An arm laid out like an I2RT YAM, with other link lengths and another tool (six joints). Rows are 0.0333 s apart.
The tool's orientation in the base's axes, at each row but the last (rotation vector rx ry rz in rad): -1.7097, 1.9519, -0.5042; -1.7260, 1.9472, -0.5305; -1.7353, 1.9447, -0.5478; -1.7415, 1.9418, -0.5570; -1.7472, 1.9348, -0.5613; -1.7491, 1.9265, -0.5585; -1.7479, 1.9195, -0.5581; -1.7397, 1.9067, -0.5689; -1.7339, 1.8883, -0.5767; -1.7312, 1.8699, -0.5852
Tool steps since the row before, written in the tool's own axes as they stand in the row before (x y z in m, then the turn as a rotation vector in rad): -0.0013, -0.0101, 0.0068, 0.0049, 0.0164, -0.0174; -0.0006, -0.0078, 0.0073, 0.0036, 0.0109, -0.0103; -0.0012, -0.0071, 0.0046, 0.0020, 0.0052, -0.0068; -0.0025, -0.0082, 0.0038, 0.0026, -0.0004, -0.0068; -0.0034, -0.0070, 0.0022, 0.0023, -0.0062, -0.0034; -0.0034, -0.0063, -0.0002, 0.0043, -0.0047, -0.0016; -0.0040, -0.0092, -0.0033, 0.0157, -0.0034, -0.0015; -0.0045, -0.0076, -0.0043, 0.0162, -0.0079, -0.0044; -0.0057, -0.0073, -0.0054, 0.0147, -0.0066, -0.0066; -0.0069, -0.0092, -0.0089, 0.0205, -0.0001, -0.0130
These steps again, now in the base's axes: 0.0122, 0.0001, 0.0004, -0.0238, -0.0032, 0.0041; 0.0106, -0.0002, -0.0013, -0.0151, -0.0024, 0.0017; 0.0085, 0.0004, 0.0005, -0.0084, -0.0015, 0.0023; 0.0090, 0.0016, 0.0019, -0.0039, -0.0027, 0.0055; 0.0072, 0.0027, 0.0026, 0.0028, -0.0030, 0.0062; 0.0052, 0.0027, 0.0041, 0.0025, -0.0048, 0.0037; 0.0056, 0.0030, 0.0084, 0.0008, -0.0160, 0.0020; 0.0037, 0.0036, 0.0084, 0.0025, -0.0170, 0.0070; 0.0026, 0.0048, 0.0092, 0.0002, -0.0154, 0.0080; 0.0018, 0.0057, 0.0132, -0.0092, -0.0209, 0.0084
